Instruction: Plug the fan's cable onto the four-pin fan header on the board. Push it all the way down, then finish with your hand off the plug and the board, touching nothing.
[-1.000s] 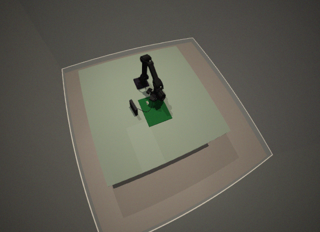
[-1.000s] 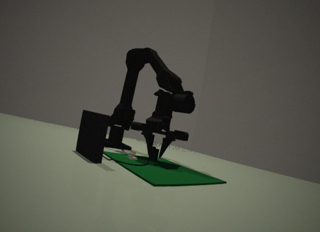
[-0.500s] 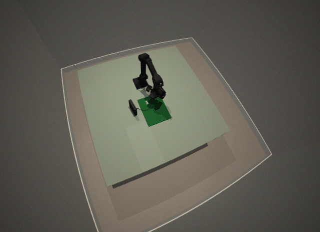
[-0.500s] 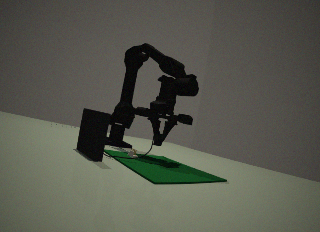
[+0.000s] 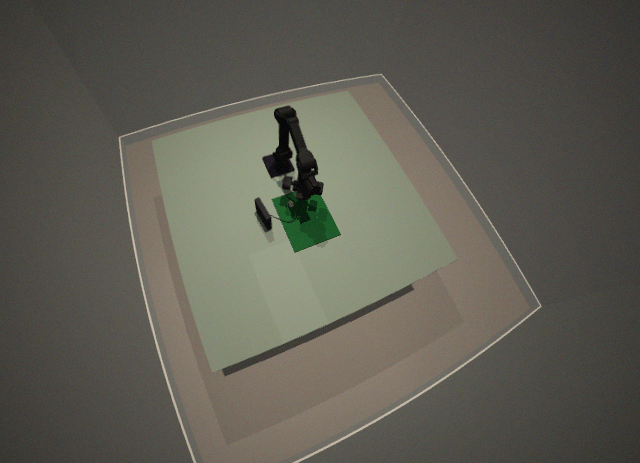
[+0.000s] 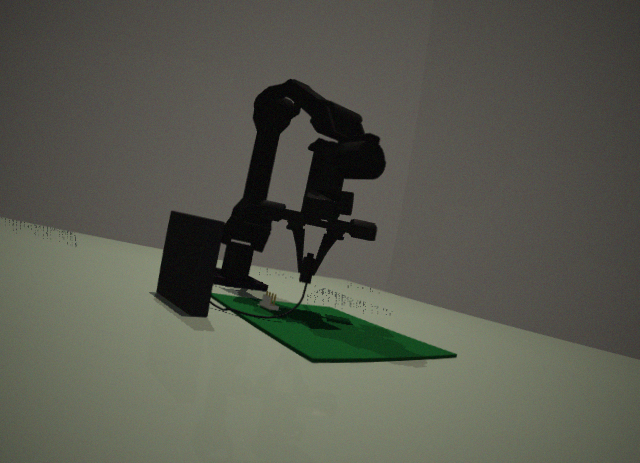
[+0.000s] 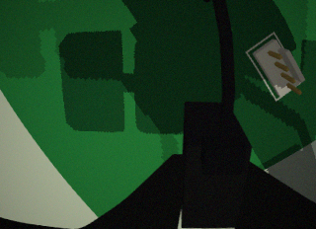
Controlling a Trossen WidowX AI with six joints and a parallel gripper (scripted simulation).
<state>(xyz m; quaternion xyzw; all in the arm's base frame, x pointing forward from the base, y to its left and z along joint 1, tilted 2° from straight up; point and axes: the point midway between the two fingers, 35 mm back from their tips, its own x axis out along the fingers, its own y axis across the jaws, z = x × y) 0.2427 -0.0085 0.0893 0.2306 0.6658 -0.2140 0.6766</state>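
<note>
The fan header lies 6 cm to the right of my gripper tip and 6 cm below it. Round my gripper tip: black plug (1 cm ahead, 1 cm above); green board (9 cm ahead, 2 cm to the right, 8 cm below); black fan (1 cm ahead, 20 cm to the right, 1 cm below).
</note>
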